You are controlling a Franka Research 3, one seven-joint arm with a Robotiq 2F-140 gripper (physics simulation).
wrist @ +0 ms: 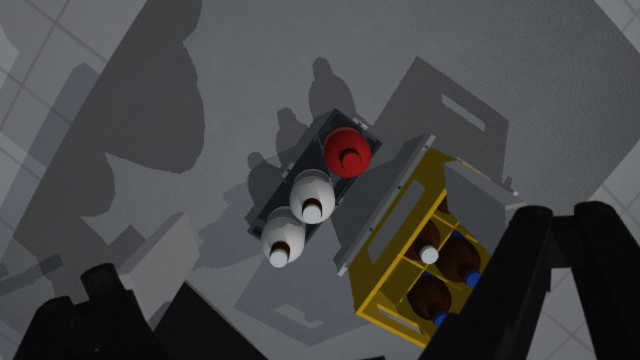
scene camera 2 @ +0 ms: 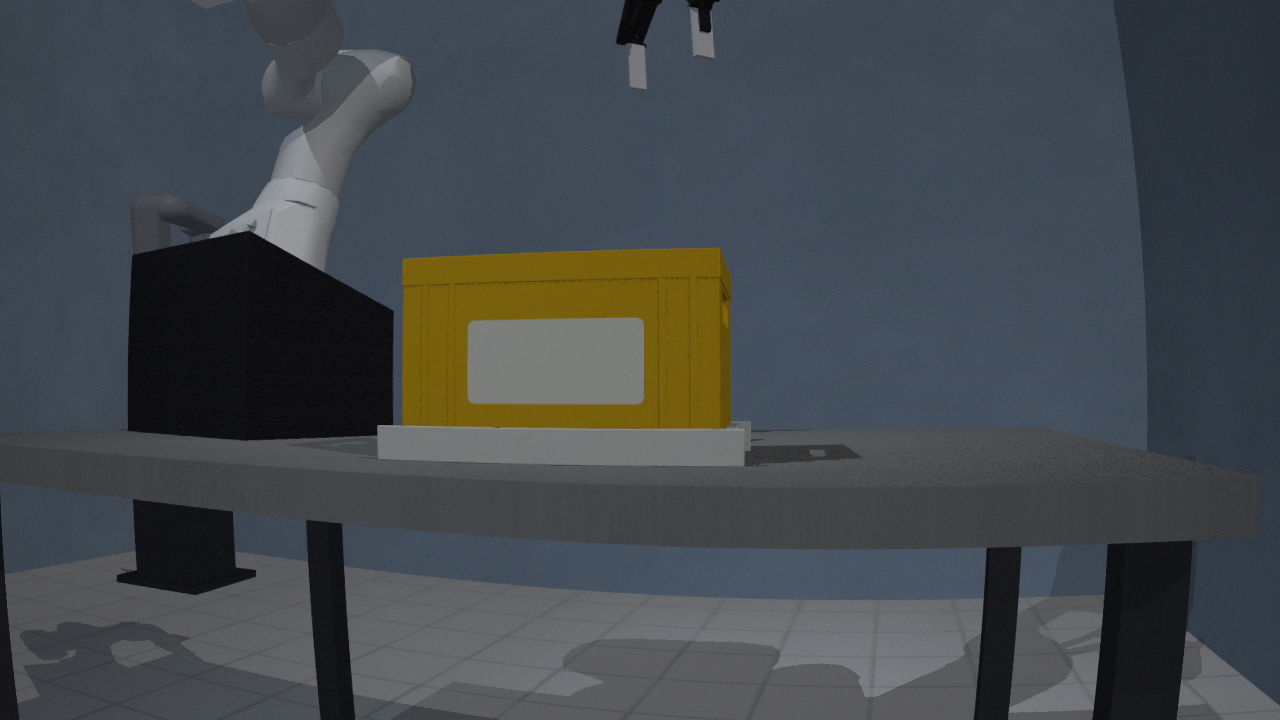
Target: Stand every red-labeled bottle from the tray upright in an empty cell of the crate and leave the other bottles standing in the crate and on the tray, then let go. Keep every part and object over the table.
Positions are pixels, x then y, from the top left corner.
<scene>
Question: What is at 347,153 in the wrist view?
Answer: A red-labeled bottle.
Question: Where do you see a white-labeled bottle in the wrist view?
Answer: At 312,200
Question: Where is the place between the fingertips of my gripper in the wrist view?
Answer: At 317,211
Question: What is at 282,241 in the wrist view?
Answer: A white-labeled bottle.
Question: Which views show my gripper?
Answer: The wrist view and scene camera 2: all of them.
</scene>
